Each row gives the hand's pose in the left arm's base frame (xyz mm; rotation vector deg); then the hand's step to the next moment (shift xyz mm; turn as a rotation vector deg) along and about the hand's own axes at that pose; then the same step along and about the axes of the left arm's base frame.
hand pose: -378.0 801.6 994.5 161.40 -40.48 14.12
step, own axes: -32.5 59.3 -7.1 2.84 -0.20 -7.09
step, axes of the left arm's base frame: -57.6 -34.7 10.3 1.81 0.74 7.39
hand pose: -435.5 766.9 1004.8 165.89 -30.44 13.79
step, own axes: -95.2 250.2 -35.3 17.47 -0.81 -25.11
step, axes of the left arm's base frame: -183.5 -190.4 54.5 13.28 0.24 27.57
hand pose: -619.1 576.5 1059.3 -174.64 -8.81 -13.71
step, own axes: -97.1 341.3 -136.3 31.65 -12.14 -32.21
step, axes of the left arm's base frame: -79.8 -359.5 94.1 24.94 12.18 37.63
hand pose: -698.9 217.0 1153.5 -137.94 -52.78 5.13
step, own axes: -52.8 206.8 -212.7 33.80 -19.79 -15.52
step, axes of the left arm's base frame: 136.4 -260.7 64.9 17.84 26.14 27.81
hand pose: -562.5 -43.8 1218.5 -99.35 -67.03 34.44
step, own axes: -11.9 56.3 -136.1 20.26 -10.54 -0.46
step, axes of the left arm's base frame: 127.1 -74.7 10.0 4.32 19.24 11.52
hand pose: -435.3 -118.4 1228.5 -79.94 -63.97 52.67
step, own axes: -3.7 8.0 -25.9 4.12 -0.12 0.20
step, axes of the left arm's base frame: 24.9 -10.3 -4.8 0.87 4.02 0.30
